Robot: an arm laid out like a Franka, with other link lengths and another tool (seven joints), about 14 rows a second.
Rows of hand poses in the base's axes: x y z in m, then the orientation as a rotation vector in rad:
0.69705 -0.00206 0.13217 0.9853 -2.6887 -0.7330
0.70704 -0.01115 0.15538 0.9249 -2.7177 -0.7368
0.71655 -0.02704 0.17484 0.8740 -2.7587 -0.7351
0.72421 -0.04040 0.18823 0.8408 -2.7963 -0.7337
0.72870 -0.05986 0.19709 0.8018 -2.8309 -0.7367
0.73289 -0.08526 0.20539 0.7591 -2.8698 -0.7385
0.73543 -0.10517 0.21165 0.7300 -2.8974 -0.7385
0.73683 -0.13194 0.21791 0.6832 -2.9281 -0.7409
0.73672 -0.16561 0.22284 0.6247 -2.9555 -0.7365
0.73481 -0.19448 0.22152 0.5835 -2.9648 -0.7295
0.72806 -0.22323 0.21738 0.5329 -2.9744 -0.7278
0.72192 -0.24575 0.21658 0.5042 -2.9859 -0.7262
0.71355 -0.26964 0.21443 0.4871 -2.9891 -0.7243
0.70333 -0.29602 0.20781 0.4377 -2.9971 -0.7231
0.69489 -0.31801 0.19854 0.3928 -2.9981 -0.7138
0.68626 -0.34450 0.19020 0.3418 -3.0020 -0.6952
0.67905 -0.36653 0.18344 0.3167 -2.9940 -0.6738
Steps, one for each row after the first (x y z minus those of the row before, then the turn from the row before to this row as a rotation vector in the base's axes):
0.00999 -0.00909 0.02321 -0.0038 0.0023 -0.0453
0.00951 -0.01589 0.01946 -0.0044 -0.0133 -0.0446
0.00766 -0.01336 0.01339 -0.0017 -0.0187 -0.0333
0.00449 -0.01946 0.00886 0.0006 -0.0146 -0.0355
0.00419 -0.02540 0.00830 0.0000 -0.0176 -0.0388
0.00254 -0.01991 0.00626 -0.0005 -0.0134 -0.0266
0.00140 -0.02677 0.00626 0.0001 -0.0104 -0.0376
-0.00011 -0.03367 0.00493 -0.0050 -0.0038 -0.0424
-0.00191 -0.02887 -0.00132 -0.0063 0.0060 -0.0261
-0.00675 -0.02875 -0.00414 -0.0031 0.0076 -0.0321
-0.00614 -0.02252 -0.00080 -0.0020 -0.0015 -0.0202
-0.00837 -0.02389 -0.00215 -0.0018 0.0024 -0.0108
-0.01022 -0.02638 -0.00662 -0.0024 0.0071 -0.0313
-0.00844 -0.02199 -0.00927 -0.0073 0.0127 -0.0262
-0.00863 -0.02649 -0.00834 -0.0135 0.0122 -0.0304
-0.00721 -0.02203 -0.00676 -0.0142 0.0167 -0.0115

